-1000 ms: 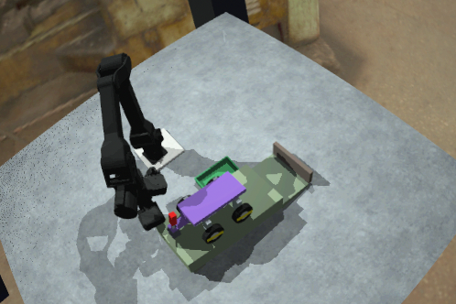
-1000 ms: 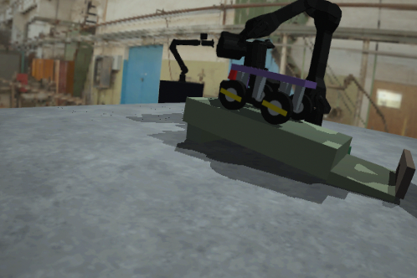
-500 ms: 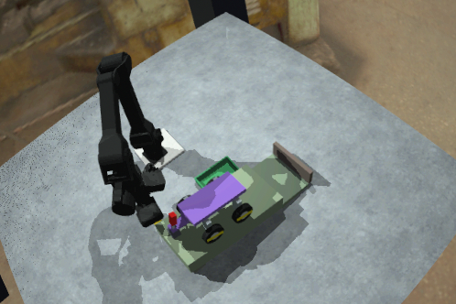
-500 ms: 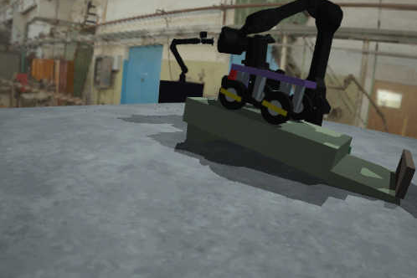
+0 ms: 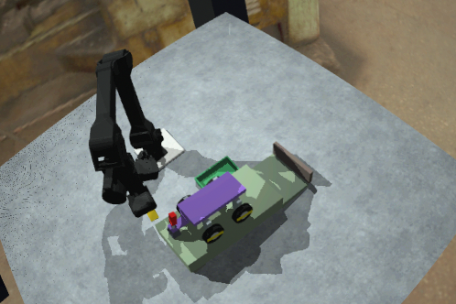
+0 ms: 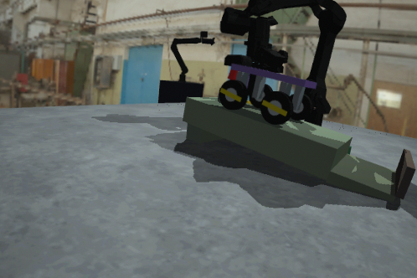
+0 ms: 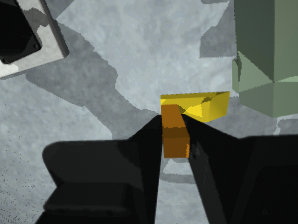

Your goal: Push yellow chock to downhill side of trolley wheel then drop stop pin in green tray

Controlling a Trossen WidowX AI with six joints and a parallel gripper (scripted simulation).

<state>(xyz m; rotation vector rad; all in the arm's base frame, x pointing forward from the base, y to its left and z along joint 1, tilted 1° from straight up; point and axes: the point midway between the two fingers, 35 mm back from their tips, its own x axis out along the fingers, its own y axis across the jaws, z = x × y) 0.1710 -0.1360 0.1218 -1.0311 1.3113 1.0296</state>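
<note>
Right now the purple trolley is 170 mm ahead of my gripper tip, 110 mm to the left of it and 20 mm above it. Also, from my gripper tip: green tray 50 mm ahead, 210 mm to the left, 100 mm below; then yellow chock 20 mm ahead, 10 mm below; then red-headed stop pin 140 mm ahead, 10 mm to the left, 40 mm above.
</note>
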